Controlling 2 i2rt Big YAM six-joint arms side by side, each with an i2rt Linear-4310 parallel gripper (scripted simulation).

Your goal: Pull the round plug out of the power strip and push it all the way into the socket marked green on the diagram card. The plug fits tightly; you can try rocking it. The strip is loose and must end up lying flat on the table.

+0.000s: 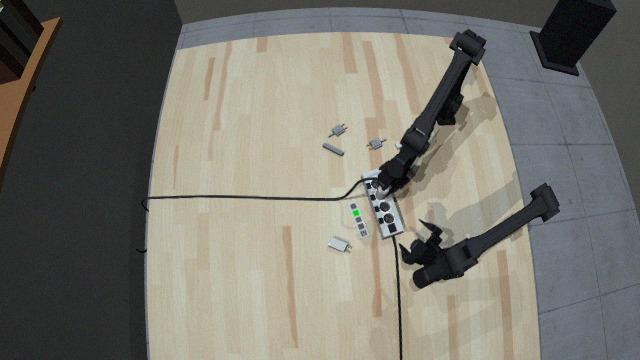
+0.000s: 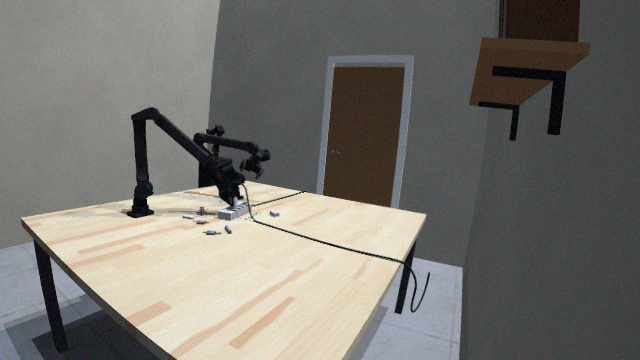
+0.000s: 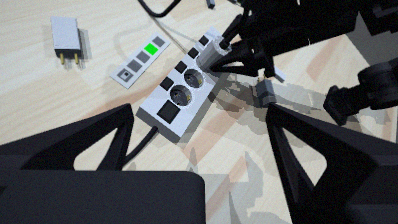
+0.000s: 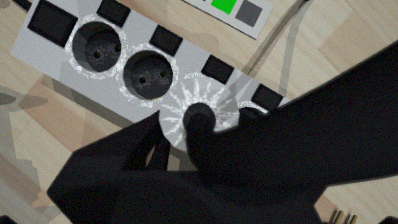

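Observation:
A white adapter, a diagram card and a round white plug appear in the pictures, along with the left gripper and the right gripper. Image 3 shows the right gripper too.

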